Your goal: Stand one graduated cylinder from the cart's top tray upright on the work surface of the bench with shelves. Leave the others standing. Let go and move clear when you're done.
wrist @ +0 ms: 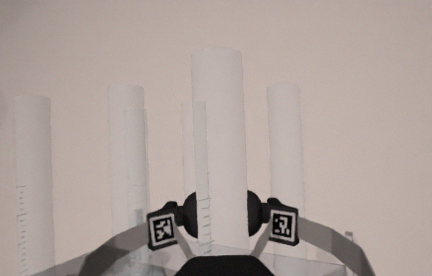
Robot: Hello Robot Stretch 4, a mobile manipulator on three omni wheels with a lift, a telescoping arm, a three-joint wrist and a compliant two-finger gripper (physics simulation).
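Places are measured from the robot's base along level axes (x back, y down, z right), in millimetres.
Pixels of known places: hand at its tool point: (222, 210).
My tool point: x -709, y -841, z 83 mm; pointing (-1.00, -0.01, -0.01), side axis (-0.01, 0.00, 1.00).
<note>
Behind a point stands the place of what it marks.
A tall, pale, translucent graduated cylinder (222, 125) @(y -910, x -688, z 86 mm) stands upright in the centre of the wrist view. My gripper (222, 214) @(y -841, x -709, z 83 mm) is shut on it, with one dark pad against each side. Its base is hidden below the gripper body. A narrower cylinder (188, 145) @(y -896, x -931, z 27 mm) overlaps its left edge in the view. Other upright cylinders show at the far left (34, 150) @(y -898, x -827, z -162 mm), left of centre (117, 150) @(y -894, x -791, z -36 mm) with a thinner one (139, 165) @(y -875, x -800, z -14 mm) overlapping it, and on the right (285, 140) @(y -898, x -827, z 163 mm). The bench with shelves does not show.
Parts of the cart's see-through top tray (320, 264) @(y -699, x -921, z 231 mm) show along the bottom of the view, behind the fingers. A plain beige wall (370, 100) @(y -956, x -917, z 320 mm) fills the background. The neighbouring cylinders stand close on both sides of the gripper.
</note>
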